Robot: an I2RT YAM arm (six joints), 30 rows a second.
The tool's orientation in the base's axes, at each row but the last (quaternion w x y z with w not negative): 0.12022 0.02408 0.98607 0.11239; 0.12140 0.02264 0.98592 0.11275; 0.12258 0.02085 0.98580 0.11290; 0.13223 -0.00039 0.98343 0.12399; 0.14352 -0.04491 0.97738 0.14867; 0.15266 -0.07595 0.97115 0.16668; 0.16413 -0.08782 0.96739 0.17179; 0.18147 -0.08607 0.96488 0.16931; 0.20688 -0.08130 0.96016 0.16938; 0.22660 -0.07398 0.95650 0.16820; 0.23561 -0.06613 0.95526 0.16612; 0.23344 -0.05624 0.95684 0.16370; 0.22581 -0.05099 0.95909 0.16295
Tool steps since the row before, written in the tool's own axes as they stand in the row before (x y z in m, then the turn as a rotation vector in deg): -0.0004 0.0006 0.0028 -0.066 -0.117 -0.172; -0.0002 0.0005 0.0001 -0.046 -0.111 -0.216; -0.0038 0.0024 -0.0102 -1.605 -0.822 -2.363; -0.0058 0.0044 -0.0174 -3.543 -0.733 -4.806; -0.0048 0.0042 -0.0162 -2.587 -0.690 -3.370; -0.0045 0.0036 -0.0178 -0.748 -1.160 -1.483; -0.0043 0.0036 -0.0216 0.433 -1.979 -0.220; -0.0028 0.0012 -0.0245 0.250 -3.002 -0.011; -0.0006 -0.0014 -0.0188 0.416 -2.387 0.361; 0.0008 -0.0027 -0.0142 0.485 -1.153 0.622; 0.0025 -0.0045 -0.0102 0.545 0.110 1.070; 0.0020 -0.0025 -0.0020 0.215 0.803 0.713; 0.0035 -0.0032 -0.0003 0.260 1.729 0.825
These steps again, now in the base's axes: 0.0011 0.0012 -0.0024 0.020 -0.156 0.151; 0.0002 0.0005 0.0001 -0.010 -0.158 0.190; 0.0012 -0.0001 0.0111 0.962 -1.425 2.425; 0.0009 -0.0002 0.0188 2.194 -1.996 5.233; -0.0003 -0.0007 0.0174 1.660 -1.563 3.651; -0.0013 -0.0024 0.0185 0.532 -1.524 1.224; -0.0030 -0.0040 0.0217 -0.018 -1.960 -0.556; -0.0056 -0.0074 0.0229 0.450 -2.816 -0.972; -0.0061 -0.0080 0.0160 0.299 -2.125 -1.182; -0.0059 -0.0076 0.0108 0.075 -0.886 -1.078; -0.0056 -0.0079 0.0060 -0.044 0.450 -1.118; -0.0022 -0.0031 0.0000 -0.033 0.990 -0.467; -0.0027 -0.0032 -0.0022 -0.185 1.899 -0.313
